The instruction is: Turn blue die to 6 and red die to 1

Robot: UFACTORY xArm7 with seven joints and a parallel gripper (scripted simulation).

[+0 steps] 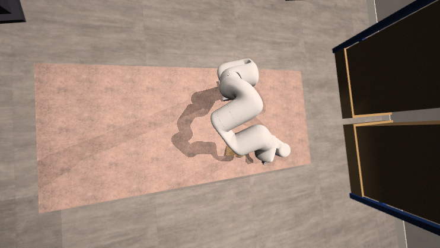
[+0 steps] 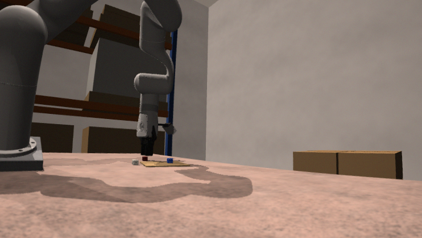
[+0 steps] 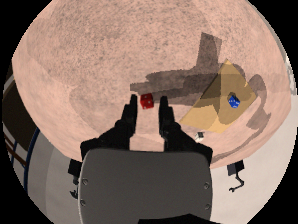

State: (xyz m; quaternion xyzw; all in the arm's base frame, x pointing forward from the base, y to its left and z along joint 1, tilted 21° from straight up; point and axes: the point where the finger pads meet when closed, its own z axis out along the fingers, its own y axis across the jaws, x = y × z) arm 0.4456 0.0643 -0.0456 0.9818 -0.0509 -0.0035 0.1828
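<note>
The red die lies 10 mm behind my hand and 30 mm below it. Also, from my hand: tan mat (30 mm behind, 150 mm to the right, 40 mm below); blue die (150 mm to the right, 30 mm below); white die (110 mm behind, 110 mm to the right, 30 mm below).
</note>
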